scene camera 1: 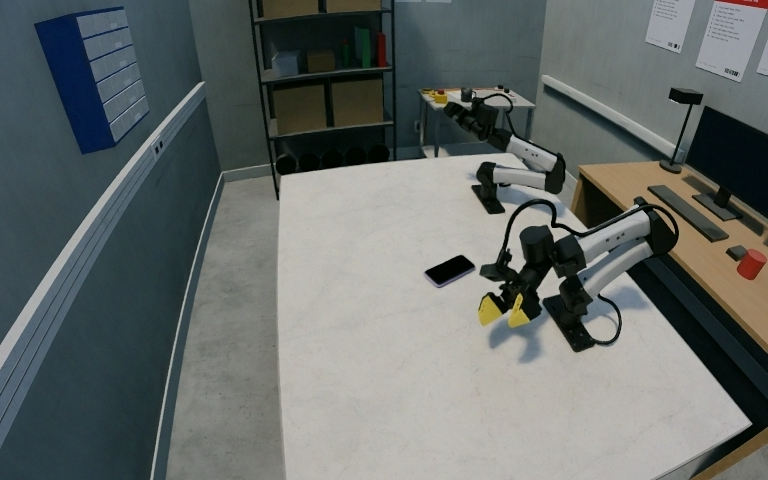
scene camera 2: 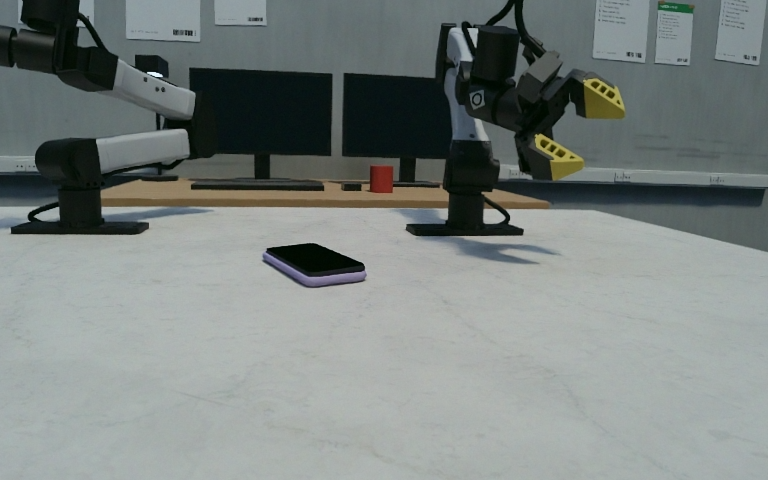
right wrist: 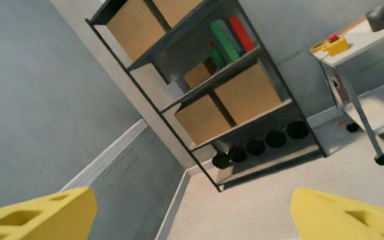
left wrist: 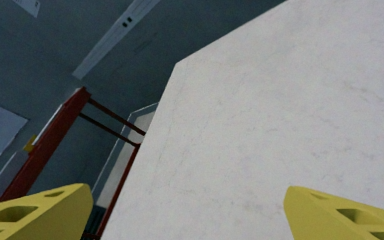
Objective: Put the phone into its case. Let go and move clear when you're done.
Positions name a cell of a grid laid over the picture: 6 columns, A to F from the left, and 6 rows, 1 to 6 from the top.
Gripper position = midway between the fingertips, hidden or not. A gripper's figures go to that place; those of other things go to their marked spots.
My left gripper (scene camera 2: E2): 0.69 m from the lens. A black phone (scene camera 2: C4) is 0.60 m from the lens. A light purple phone case (scene camera 2: C4): 0.57 m from the lens.
